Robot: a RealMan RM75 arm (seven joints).
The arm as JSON. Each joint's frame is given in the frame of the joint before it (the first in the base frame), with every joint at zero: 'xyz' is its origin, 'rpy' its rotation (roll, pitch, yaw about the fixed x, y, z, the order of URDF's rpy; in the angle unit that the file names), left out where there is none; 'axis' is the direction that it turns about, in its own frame. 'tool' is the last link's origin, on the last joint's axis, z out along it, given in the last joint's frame.
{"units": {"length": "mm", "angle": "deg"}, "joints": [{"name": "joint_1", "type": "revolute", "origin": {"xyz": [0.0, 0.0, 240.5]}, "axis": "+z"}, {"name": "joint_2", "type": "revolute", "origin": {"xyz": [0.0, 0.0, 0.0], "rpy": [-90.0, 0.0, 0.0]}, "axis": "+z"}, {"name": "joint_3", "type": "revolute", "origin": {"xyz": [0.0, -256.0, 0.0], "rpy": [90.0, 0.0, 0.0]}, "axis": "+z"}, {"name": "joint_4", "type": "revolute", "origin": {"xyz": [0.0, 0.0, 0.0], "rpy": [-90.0, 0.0, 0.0]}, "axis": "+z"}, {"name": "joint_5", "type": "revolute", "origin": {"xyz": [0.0, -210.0, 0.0], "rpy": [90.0, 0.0, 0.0]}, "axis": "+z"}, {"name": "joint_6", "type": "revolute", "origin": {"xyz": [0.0, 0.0, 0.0], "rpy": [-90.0, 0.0, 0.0]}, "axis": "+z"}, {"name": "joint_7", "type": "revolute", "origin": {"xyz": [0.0, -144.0, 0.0], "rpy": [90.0, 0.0, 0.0]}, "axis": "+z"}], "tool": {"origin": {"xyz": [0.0, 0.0, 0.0]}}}
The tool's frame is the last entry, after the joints.
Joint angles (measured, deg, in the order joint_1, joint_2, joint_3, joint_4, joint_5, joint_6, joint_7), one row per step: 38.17, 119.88, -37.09, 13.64, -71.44, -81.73, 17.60; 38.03, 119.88, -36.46, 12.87, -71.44, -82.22, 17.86; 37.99, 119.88, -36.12, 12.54, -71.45, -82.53, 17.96; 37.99, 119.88, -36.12, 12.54, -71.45, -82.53, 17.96; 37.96, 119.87, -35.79, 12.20, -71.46, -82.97, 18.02; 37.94, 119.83, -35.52, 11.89, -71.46, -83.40, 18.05; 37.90, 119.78, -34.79, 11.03, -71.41, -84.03, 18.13; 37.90, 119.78, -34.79, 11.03, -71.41, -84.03, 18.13; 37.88, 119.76, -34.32, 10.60, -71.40, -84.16, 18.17; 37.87, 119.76, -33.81, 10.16, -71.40, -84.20, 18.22; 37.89, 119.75, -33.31, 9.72, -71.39, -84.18, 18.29; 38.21, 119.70, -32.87, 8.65, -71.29, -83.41, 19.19; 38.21, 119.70, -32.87, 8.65, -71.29, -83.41, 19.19; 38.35, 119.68, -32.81, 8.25, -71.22, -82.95, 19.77; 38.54, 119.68, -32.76, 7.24, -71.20, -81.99, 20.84; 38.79, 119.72, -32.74, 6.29, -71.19, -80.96, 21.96; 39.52, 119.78, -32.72, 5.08, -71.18, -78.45, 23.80
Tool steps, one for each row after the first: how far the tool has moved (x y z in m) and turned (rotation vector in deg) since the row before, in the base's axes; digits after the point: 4 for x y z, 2 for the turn. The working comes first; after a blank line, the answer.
Tool pose at each row, in the base's axes (x y z in m, rotation vector in deg; the steps are taken from these numbers as rounded here): 0.2368, 0.3153, -0.0818, -121.64, 22.37, 59.38; 0.2363, 0.3178, -0.0780, -120.60, 21.82, 60.02; 0.2359, 0.3190, -0.0761, -120.07, 21.51, 60.42; 0.2359, 0.3190, -0.0761, -120.07, 21.51, 60.42; 0.2351, 0.3201, -0.0739, -119.52, 21.04, 60.92; 0.2345, 0.3212, -0.0717, -119.02, 20.53, 61.36; 0.2337, 0.3245, -0.0666, -117.80, 19.49, 62.00; 0.2337, 0.3245, -0.0666, -117.80, 19.49, 62.00; 0.2336, 0.3263, -0.0642, -117.15, 19.12, 62.15; 0.2335, 0.3283, -0.0620, -116.50, 18.82, 62.23; 0.2334, 0.3304, -0.0598, -115.88, 18.55, 62.26; 0.2332, 0.3362, -0.0563, -115.44, 18.58, 62.00; 0.2332, 0.3362, -0.0563, -115.44, 18.58, 62.00; 0.2333, 0.3385, -0.0554, -115.40, 18.92, 61.87; 0.2338, 0.3428, -0.0535, -115.43, 19.34, 61.41; 0.2339, 0.3472, -0.0521, -115.54, 19.89, 60.99; 0.2337, 0.3554, -0.0518, -116.02, 21.42, 59.73

-0.0005, 0.0025, 0.0038, 1.01, 0.50, 0.19; -0.0004, 0.0012, 0.0019, 0.51, 0.30, 0.15; 0.0000, 0.0000, 0.0000, 0.00, 0.00, 0.00; -0.0008, 0.0011, 0.0022, 0.58, 0.32, 0.28; -0.0006, 0.0011, 0.0022, 0.56, 0.26, 0.30; -0.0008, 0.0033, 0.0051, 1.35, 0.40, 0.42; 0.0000, 0.0000, 0.0000, 0.00, 0.00, 0.00; -0.0001, 0.0018, 0.0024, 0.67, 0.14, 0.04; -0.0001, 0.0020, 0.0022, 0.66, 0.12, -0.04; -0.0001, 0.0021, 0.0022, 0.63, 0.09, -0.06; -0.0002, 0.0058, 0.0035, 0.40, -0.05, -0.31; 0.0000, 0.0000, 0.0000, 0.00, 0.00, 0.00; 0.0001, 0.0023, 0.0009, -0.09, 0.04, -0.28; 0.0005, 0.0043, 0.0019, -0.12, -0.18, -0.45; 0.0001, 0.0044, 0.0014, -0.26, -0.13, -0.48; -0.0002, 0.0082, 0.0003, -0.85, -0.46, -1.30
